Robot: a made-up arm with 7 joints. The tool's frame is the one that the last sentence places.
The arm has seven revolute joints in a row. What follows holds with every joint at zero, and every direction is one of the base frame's.
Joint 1 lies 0.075 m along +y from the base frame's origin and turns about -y.
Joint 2 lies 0.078 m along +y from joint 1 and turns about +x.
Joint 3 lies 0.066 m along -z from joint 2 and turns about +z.
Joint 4 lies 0.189 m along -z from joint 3 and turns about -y.
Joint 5 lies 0.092 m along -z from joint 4 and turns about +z.
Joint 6 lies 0.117 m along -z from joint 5 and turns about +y.
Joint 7 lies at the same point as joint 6 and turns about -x.
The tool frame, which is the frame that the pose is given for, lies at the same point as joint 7; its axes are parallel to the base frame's.
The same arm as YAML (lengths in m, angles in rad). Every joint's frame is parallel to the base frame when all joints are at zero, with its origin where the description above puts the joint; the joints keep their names.
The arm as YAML. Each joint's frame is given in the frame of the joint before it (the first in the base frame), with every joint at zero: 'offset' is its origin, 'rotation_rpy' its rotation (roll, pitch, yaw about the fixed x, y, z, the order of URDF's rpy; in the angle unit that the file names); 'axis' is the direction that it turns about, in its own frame. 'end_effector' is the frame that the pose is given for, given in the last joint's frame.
length_unit: m
angle_unit: rad
chain:
  - id: joint 1
    offset: [0.0, 0.075, 0.0]
    rotation_rpy: [0.0, 0.0, 0.0]
    axis: "-y"
  - id: joint 2
    offset: [0.0, 0.078, 0.0]
    rotation_rpy: [0.0, 0.0, 0.0]
    axis: "+x"
  - id: joint 3
    offset: [0.0, 0.0, -0.066]
    rotation_rpy: [0.0, 0.0, 0.0]
    axis: "+z"
  - id: joint 4
    offset: [0.0, 0.0, -0.189]
    rotation_rpy: [0.0, 0.0, 0.0]
    axis: "-y"
  - id: joint 5
    offset: [0.0, 0.0, -0.092]
    rotation_rpy: [0.0, 0.0, 0.0]
    axis: "+z"
  - id: joint 6
    offset: [0.0, 0.0, -0.117]
    rotation_rpy: [0.0, 0.0, 0.0]
    axis: "+y"
  - id: joint 7
    offset: [0.0, 0.0, 0.0]
    rotation_rpy: [0.0, 0.0, 0.0]
    axis: "-x"
end_effector:
  offset: [0.0, 0.0, 0.0]
  rotation_rpy: [0.0, 0.0, 0.0]

